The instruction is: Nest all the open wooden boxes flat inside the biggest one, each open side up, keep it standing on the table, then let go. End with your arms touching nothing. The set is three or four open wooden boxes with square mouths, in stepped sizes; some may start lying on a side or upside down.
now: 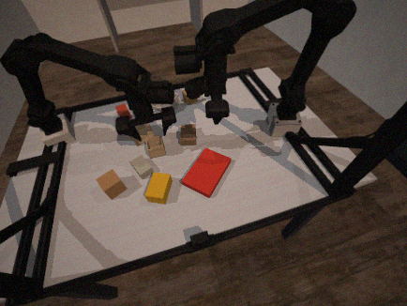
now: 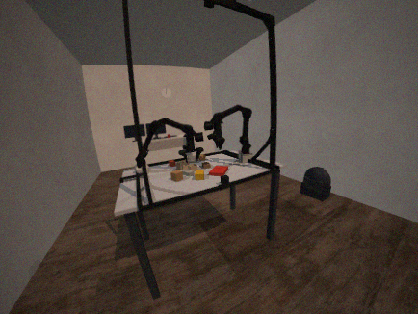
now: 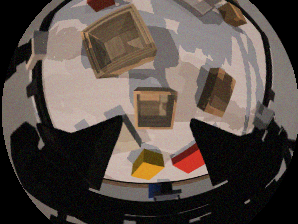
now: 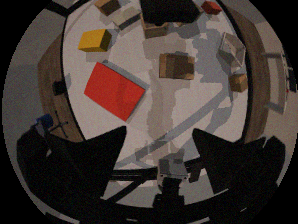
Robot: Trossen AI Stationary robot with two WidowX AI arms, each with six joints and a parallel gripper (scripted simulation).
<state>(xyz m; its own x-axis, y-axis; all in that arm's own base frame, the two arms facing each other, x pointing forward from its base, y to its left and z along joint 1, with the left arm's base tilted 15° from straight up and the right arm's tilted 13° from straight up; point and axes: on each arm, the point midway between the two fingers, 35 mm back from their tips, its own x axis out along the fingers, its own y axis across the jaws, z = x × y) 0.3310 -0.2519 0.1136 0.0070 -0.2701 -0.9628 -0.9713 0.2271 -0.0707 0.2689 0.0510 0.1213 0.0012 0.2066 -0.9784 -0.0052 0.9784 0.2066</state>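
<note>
The pale block is 90 mm below my left hand, 80 mm behind it and 40 mm to the left of it. The rest, counted from my left hand: yellow block 170 mm behind, 90 mm below, 30 mm to the right; red slab 190 mm to the right, 110 mm behind, 100 mm below.
</note>
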